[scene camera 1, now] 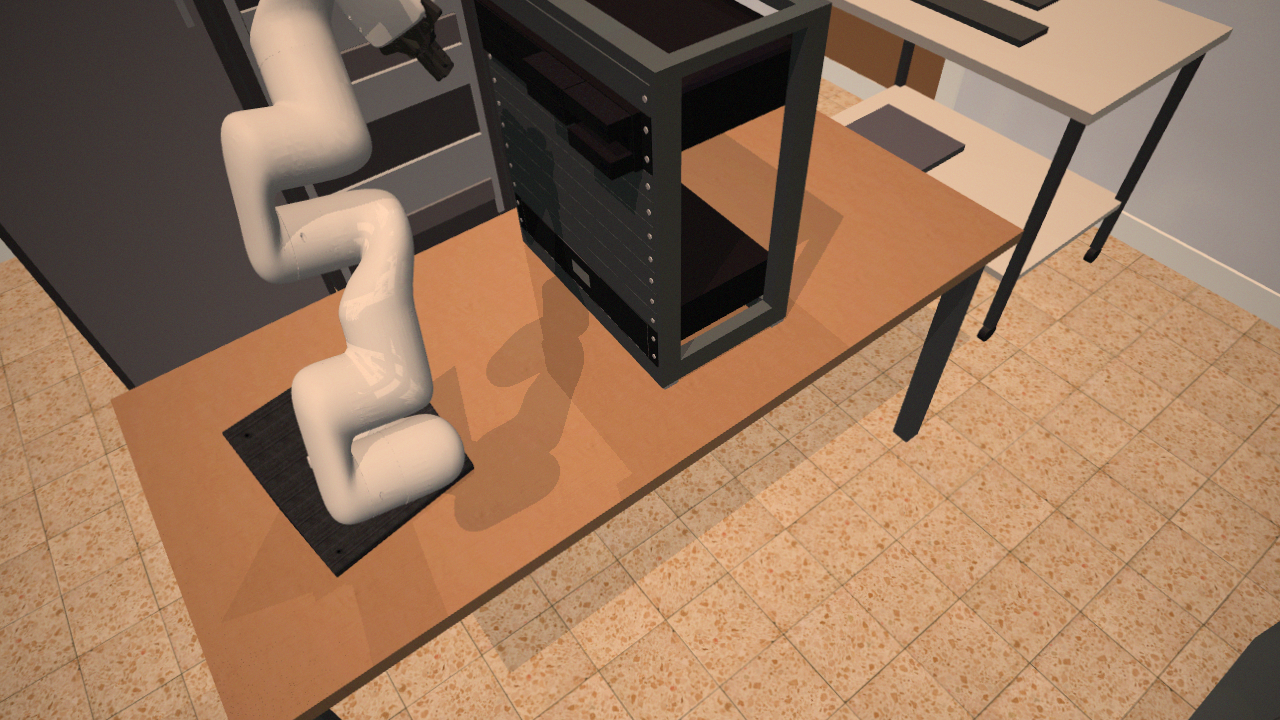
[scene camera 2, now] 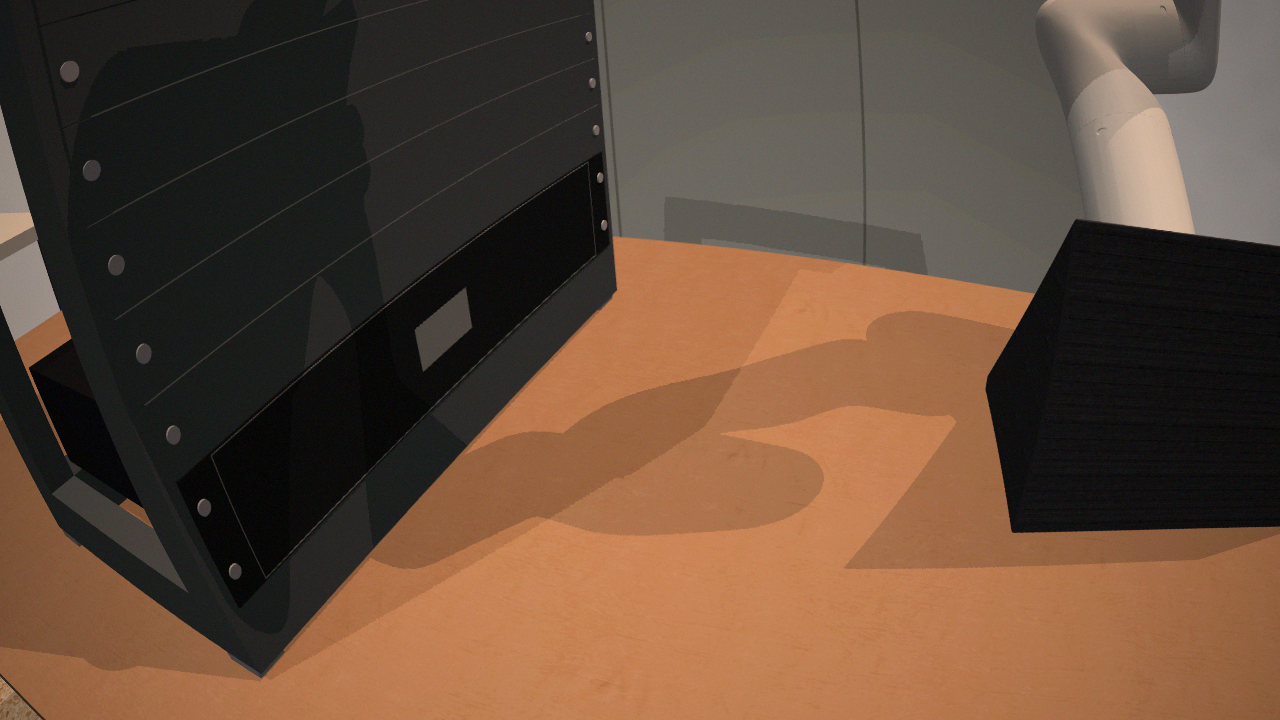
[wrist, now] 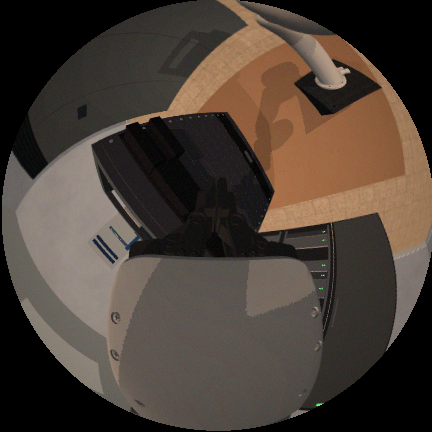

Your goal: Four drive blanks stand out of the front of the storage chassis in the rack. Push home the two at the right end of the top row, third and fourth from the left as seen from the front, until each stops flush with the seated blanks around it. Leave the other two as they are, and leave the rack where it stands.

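Where they show: gripper, fingertip midpoint: [scene camera 1: 446,73] [wrist: 214,189]; arm's base, link origin: [scene camera 2: 1153,328] [wrist: 330,79].
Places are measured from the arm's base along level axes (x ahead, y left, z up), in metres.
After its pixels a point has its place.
The rack [scene camera 1: 666,223] @(x 0.491, y -0.114, z 0.267 m) [scene camera 2: 537,344] @(x 0.477, y 0.027, z -0.078 m) stands upright on the table, its chassis near the top. In the top row, the fourth blank [scene camera 1: 610,109] @(x 0.449, y -0.053, z 0.436 m) [wrist: 145,147] @(x 0.425, y -0.013, z 0.428 m) and the third blank [scene camera 1: 553,78] @(x 0.432, y 0.062, z 0.436 m) [wrist: 175,192] @(x 0.425, y 0.091, z 0.433 m) both stand out, with a seam between them. Another proud blank [scene camera 1: 597,145] @(x 0.435, y -0.035, z 0.379 m) [wrist: 167,140] @(x 0.426, y -0.010, z 0.375 m) sits below the fourth. I cannot make out the remaining proud blank. My gripper [scene camera 1: 440,69] @(x 0.302, y 0.111, z 0.468 m) [wrist: 214,189] @(x 0.302, y 0.111, z 0.468 m) is shut and empty, apart from the blanks, out in front of the rack's left side. In the wrist view its fingers cover part of the chassis front. The second scene view does not show the gripper or the proud blanks.
The arm's black base plate [scene camera 1: 268,474] @(x -0.141, y 0.009, z 0.041 m) [wrist: 357,87] is on the wooden table [scene camera 1: 179,501] @(x -0.299, y 0.178, z -0.107 m) [scene camera 2: 680,617] @(x 0.282, y 0.231, z -0.107 m) [wrist: 340,145] @(x 0.062, y 0.266, z -0.107 m), in front of the rack. Server shelving [scene camera 1: 429,129] stands behind the arm. A pale side table [scene camera 1: 1118,62] stands behind the rack at the right.
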